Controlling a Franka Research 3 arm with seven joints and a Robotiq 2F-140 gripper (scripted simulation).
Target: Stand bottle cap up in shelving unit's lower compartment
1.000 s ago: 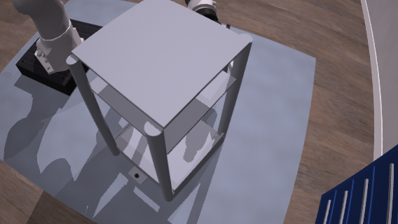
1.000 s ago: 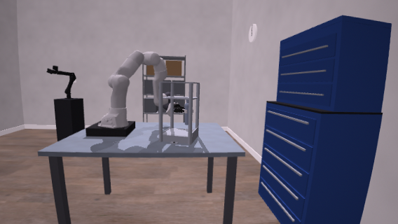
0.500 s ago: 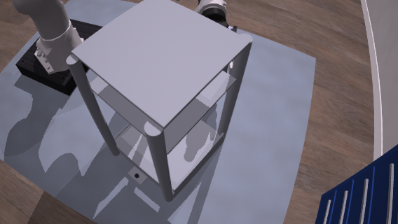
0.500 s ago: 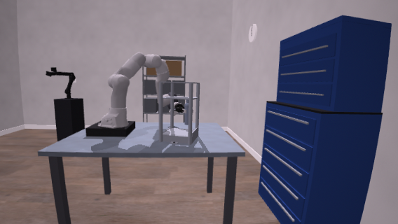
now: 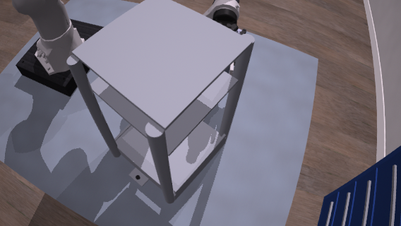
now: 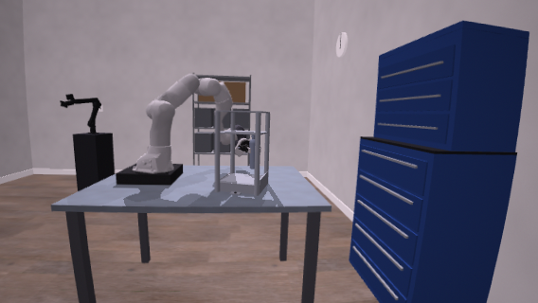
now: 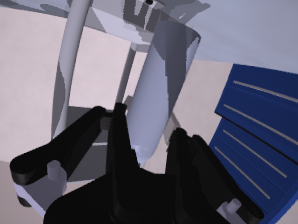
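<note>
The shelving unit is 3 cm behind my hand, 21 cm to the right of it and 3 cm above it.
</note>
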